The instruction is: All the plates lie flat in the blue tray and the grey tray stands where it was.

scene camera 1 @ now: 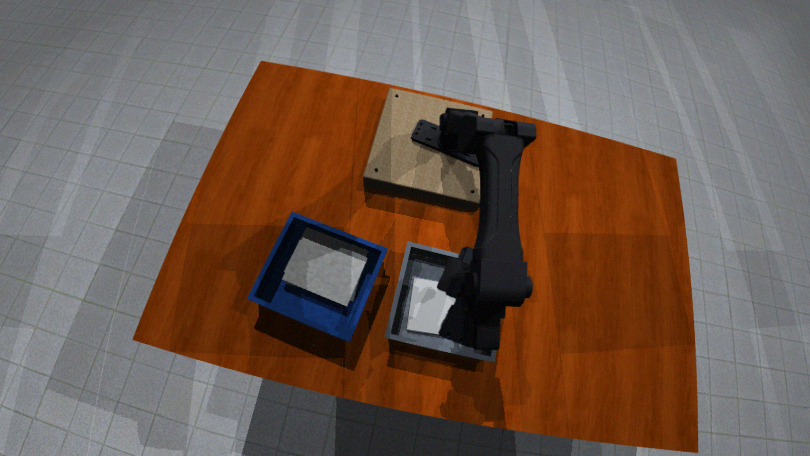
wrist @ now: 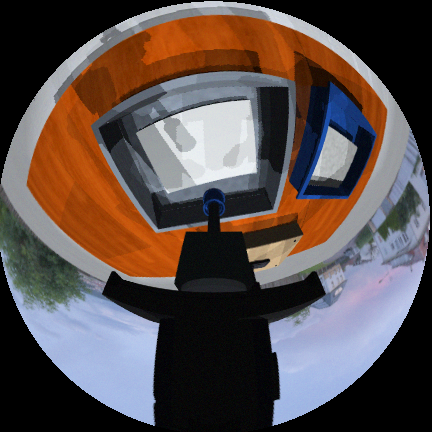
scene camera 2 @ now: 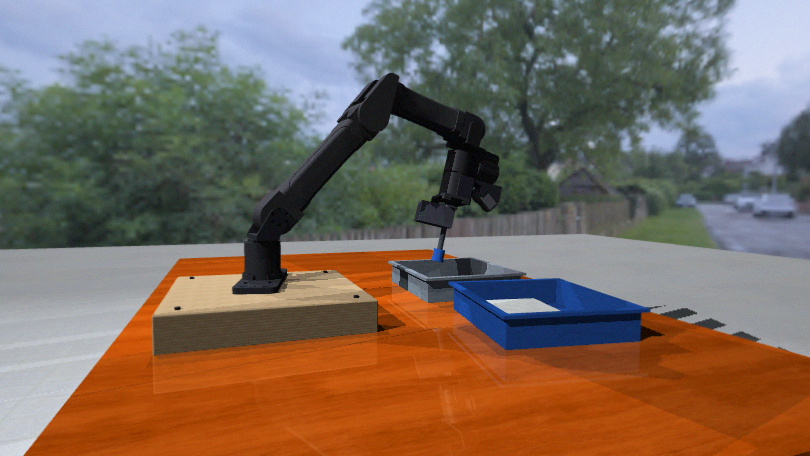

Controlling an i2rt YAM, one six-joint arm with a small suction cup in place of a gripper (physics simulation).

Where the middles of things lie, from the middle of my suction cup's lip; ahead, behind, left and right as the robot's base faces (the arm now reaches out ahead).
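My suction cup's sitting 50 mm above the grey tray [scene camera 1: 420, 261], 40 mm short of it and 10 mm to the right of it. Then there's the blue tray [scene camera 2: 587, 317], and that's 50 mm below my suction cup, 100 mm ahead of it and 280 mm to the right of it. Going by their middles, the grey tray is the nearest to my suction cup of the things named here.
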